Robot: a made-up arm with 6 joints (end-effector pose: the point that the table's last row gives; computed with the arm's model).
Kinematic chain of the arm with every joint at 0, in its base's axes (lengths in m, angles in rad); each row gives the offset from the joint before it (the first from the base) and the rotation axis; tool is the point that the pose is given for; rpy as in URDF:
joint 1: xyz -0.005 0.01 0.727 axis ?
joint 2: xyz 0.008 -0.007 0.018 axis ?
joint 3: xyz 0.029 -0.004 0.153 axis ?
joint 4: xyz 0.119 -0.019 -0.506 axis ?
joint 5: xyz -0.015 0 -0.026 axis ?
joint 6: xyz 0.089 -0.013 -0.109 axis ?
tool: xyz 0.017 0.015 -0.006 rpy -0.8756 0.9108 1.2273
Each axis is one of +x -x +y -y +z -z.
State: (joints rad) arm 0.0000 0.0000 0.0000 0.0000 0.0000 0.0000
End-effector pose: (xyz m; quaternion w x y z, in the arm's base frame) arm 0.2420 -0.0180 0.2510 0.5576 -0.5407 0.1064 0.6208
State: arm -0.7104 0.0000 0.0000 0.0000 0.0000 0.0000
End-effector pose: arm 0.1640 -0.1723 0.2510 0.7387 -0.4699 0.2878 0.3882
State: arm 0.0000 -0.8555 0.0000 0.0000 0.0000 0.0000
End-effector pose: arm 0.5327 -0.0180 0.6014 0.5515 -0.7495 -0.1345 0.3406
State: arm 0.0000 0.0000 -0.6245 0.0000 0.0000 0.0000
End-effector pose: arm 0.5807 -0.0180 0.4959 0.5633 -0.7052 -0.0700 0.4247
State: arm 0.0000 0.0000 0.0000 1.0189 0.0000 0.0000
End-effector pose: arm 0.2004 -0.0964 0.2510 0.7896 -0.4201 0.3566 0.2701
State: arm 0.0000 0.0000 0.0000 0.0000 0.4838 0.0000
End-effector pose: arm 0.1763 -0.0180 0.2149 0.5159 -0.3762 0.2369 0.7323
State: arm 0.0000 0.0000 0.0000 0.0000 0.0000 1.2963
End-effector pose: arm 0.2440 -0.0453 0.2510 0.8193 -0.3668 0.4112 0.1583
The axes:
joint 1: +z
joint 2: +y
joint 3: +y
joint 4: -z
joint 5: +y
joint 6: -z

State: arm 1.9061 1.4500 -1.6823 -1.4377 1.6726 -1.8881
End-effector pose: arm 0.0200 0.4410 0.1847 0.9043 -0.2530 -0.3286 -0.1016
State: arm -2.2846 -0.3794 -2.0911 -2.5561 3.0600 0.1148
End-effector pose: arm -0.1246 0.0287 1.3738 0.1327 -0.6235 -0.4874 0.5968
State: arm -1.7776 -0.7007 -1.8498 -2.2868 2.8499 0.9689
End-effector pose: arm -0.1344 0.0475 1.3880 0.2577 -0.3972 -0.5511 0.6871
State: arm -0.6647 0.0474 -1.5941 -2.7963 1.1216 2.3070
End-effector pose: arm 0.5400 -0.4470 1.0869 0.0333 0.9160 -0.0899 0.3896
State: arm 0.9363 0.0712 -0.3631 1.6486 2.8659 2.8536
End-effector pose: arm 0.0789 0.2801 0.4997 0.3543 0.2174 -0.8954 -0.1593
